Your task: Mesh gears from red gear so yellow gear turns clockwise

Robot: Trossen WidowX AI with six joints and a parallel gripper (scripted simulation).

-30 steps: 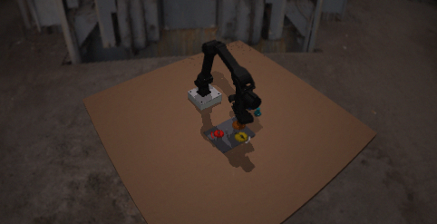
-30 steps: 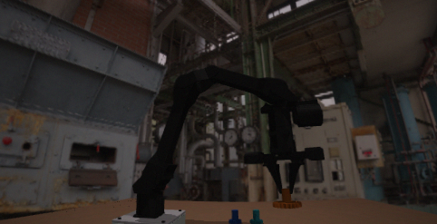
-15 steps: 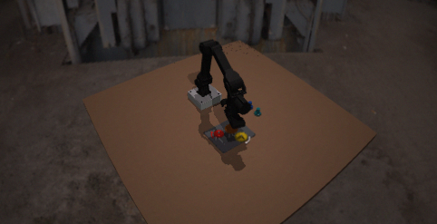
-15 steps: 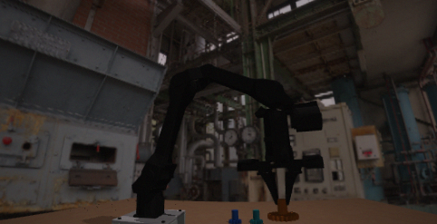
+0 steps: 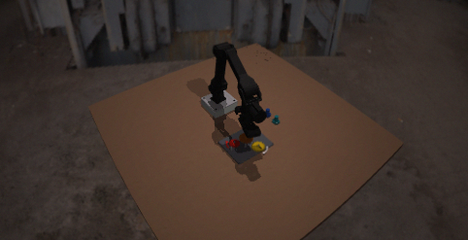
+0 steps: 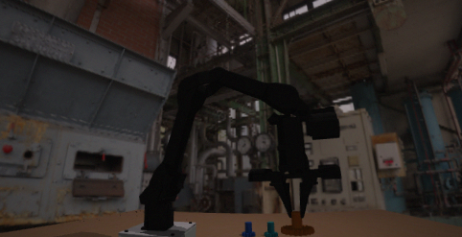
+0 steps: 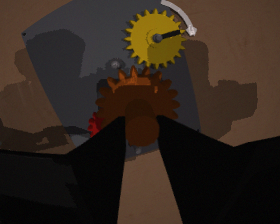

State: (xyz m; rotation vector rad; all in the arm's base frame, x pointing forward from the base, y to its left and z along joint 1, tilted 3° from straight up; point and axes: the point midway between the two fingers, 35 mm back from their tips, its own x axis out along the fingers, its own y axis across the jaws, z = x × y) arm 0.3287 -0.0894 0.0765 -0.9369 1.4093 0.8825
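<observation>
Now: gripper tip 50 mm past the red gear, 30 mm to the left of it and 70 mm above it. Round my gripper tip: yellow gear 40 mm ahead, 40 mm to the left, 70 mm below; orange gear 10 mm below; red arrow 70 mm behind, 60 mm to the right, 80 mm below.
</observation>
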